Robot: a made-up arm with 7 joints. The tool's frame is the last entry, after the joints. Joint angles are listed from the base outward.
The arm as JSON. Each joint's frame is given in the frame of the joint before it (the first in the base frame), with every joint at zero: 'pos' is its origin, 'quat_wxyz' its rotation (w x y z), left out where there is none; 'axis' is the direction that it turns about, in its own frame. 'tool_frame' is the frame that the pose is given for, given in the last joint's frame.
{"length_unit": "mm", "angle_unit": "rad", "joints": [
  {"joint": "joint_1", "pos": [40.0, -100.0, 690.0], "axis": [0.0, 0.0, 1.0]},
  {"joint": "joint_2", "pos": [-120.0, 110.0, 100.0], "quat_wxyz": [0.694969, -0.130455, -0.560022, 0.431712], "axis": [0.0, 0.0, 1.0]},
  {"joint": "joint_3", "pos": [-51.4, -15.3, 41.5], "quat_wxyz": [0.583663, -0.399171, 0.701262, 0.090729], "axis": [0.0, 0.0, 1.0]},
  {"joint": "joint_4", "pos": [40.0, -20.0, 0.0], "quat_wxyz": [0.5, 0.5, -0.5, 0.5], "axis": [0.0, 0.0, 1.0]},
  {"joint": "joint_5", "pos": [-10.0, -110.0, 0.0], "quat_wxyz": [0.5, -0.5, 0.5, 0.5], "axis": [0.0, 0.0, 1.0]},
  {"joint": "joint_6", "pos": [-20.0, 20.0, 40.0], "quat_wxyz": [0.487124, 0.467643, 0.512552, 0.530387], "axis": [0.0, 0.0, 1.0]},
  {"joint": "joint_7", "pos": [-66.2, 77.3, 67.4], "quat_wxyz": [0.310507, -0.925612, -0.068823, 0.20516], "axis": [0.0, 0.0, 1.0]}
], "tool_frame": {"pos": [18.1, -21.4, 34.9], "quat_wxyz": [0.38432, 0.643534, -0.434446, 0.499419]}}
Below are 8 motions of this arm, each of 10 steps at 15 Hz.
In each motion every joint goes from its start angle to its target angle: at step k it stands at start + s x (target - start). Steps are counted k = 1, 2, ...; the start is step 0. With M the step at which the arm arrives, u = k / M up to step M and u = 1 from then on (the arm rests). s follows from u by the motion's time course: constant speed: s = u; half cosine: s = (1 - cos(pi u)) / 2; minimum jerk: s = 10 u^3 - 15 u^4 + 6 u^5.
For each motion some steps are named. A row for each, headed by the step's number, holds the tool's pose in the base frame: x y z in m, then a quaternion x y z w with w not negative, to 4 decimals.
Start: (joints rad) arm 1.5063 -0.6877 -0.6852 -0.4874 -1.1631 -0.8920 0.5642
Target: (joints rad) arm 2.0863 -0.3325 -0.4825 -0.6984 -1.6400 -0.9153 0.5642
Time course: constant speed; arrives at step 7
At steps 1, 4, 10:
1: -0.0507 -0.2506 0.7127 -0.6761 0.6826 0.2259 0.1611
4: -0.0162 -0.2567 0.7210 -0.7454 0.5776 0.2998 0.1445
10: 0.0156 -0.2563 0.7299 -0.7953 0.4675 0.3682 0.1158

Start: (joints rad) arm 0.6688 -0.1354 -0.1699 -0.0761 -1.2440 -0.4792 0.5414
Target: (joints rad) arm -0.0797 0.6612 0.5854 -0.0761 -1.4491 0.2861 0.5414
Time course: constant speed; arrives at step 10
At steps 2, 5, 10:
2: -0.1304 -0.1314 0.7914 0.5678 -0.8083 0.0256 0.1536
5: -0.1211 -0.0743 0.8257 0.4210 -0.8398 0.0471 0.3394
10: -0.0472 0.0177 0.8517 0.0606 -0.8014 0.0005 0.5951

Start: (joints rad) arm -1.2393 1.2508 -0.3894 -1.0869 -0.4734 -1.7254 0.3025
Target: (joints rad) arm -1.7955 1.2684 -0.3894 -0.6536 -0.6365 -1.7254 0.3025
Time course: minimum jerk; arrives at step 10
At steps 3, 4, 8, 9, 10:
3: -0.0305 -0.0054 0.8917 -0.0351 -0.5000 0.7979 0.3347
4: -0.0180 -0.0072 0.8976 -0.0206 -0.5018 0.7846 0.3637
8: 0.0276 -0.0282 0.9154 0.0328 -0.5304 0.7049 0.4698
9: 0.0307 -0.0307 0.9164 0.0364 -0.5340 0.6970 0.4772
10: 0.0312 -0.0311 0.9165 0.0370 -0.5347 0.6956 0.4785

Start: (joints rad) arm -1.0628 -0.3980 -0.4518 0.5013 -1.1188 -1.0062 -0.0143
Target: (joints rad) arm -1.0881 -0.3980 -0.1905 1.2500 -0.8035 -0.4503 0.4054
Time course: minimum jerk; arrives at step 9
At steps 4, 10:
4: -0.0160 0.0274 0.7088 -0.1694 0.9795 -0.0678 0.0851
10: -0.0208 0.0211 0.7402 0.3043 -0.9339 0.1805 0.0520

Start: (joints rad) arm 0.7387 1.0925 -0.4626 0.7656 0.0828 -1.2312 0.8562
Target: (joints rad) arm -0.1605 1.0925 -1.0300 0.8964 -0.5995 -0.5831 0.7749
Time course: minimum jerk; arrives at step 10
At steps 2, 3, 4, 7, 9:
2: -0.0809 -0.0750 0.9538 -0.2768 -0.4856 -0.7194 0.4124
3: -0.0775 -0.0702 0.9490 -0.3070 -0.4390 -0.7428 0.4015
4: -0.0734 -0.0632 0.9411 -0.3466 -0.3683 -0.7748 0.3793
7: -0.0651 -0.0353 0.9098 -0.4349 -0.1202 -0.8557 0.2533
9: -0.0633 -0.0248 0.9001 -0.4466 -0.0463 -0.8703 0.2023

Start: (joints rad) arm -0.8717 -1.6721 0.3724 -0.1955 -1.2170 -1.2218 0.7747
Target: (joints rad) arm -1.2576 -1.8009 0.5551 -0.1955 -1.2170 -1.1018 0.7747
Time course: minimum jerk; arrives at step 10
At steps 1, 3, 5, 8, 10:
1: 0.0550 0.1925 0.7420 0.2702 0.8073 0.4234 0.3097
3: 0.0709 0.1917 0.7467 0.2830 0.7901 0.4380 0.3221
5: 0.1050 0.1860 0.7564 0.3066 0.7507 0.4666 0.3531
8: 0.1475 0.1713 0.7679 0.3279 0.6965 0.4966 0.4010
10: 0.1528 0.1688 0.7693 0.3299 0.6893 0.4998 0.4078

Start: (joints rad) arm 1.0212 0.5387 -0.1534 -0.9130 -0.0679 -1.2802 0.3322
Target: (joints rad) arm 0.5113 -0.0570 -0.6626 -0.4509 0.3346 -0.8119 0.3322
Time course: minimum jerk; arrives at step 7
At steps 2, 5, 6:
2: -0.0576 -0.2733 0.8117 -0.4373 0.6032 -0.6575 0.1124
5: -0.1277 -0.2112 0.7796 0.2349 -0.7668 0.5964 0.0346
6: -0.1373 -0.1962 0.7741 0.1845 -0.7891 0.5830 0.0574

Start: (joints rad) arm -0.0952 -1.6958 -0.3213 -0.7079 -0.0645 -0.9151 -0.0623
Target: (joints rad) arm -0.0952 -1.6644 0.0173 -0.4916 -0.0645 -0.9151 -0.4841
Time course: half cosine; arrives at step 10
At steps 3, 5, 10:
3: -0.1880 0.0681 0.7730 -0.0727 -0.7116 -0.5637 0.4129
5: -0.1915 0.0642 0.7700 -0.0501 -0.6838 -0.5970 0.4166
10: -0.1962 0.0570 0.7648 -0.0118 -0.6262 -0.6507 0.4294

